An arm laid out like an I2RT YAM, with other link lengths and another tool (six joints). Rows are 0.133 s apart.
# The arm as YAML. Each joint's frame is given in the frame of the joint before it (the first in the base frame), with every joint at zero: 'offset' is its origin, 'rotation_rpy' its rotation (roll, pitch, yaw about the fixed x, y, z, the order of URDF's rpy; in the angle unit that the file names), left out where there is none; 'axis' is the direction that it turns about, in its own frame. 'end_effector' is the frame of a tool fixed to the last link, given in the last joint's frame.
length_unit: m
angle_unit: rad
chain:
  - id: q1
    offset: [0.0, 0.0, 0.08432]
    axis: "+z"
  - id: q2
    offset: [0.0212, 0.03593, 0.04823]
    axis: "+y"
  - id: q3
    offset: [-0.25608, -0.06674, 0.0]
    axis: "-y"
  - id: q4
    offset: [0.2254, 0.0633, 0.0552]
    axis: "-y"
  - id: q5
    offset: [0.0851, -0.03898, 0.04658]
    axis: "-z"
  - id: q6
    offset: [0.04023, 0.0, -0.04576]
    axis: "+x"
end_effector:
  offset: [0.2, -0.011, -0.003]
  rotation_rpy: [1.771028, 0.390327, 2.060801]
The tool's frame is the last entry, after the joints.
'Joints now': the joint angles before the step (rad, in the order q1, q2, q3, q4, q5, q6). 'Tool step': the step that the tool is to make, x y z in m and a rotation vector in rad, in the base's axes. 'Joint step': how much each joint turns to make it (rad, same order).
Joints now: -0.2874 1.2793 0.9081 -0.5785 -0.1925 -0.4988
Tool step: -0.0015 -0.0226 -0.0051 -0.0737 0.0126 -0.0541
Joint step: -0.0005 0.0089 -0.0157 0.0334 0.0915 -0.0001
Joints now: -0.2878 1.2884 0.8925 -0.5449 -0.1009 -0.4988
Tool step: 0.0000 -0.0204 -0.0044 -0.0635 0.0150 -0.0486
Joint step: -0.0001 0.0235 -0.0049 0.0321 0.0812 0.0007
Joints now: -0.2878 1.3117 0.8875 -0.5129 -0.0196 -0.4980
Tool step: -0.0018 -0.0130 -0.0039 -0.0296 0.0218 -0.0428
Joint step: -0.0008 0.0261 0.0105 0.0030 0.0527 0.0137
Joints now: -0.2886 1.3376 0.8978 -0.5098 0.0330 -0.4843
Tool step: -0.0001 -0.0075 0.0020 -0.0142 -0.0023 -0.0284
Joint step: -0.0029 0.0042 0.0055 0.0044 0.0254 0.0132
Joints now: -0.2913 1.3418 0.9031 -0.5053 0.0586 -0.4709
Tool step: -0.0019 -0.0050 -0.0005 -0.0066 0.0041 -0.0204
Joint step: -0.0041 0.0035 0.0013 -0.0005 0.0156 0.0088
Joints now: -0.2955 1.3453 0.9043 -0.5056 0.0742 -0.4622
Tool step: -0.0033 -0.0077 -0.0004 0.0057 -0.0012 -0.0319
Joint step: -0.0205 0.0020 0.0011 -0.0007 0.0020 0.0127
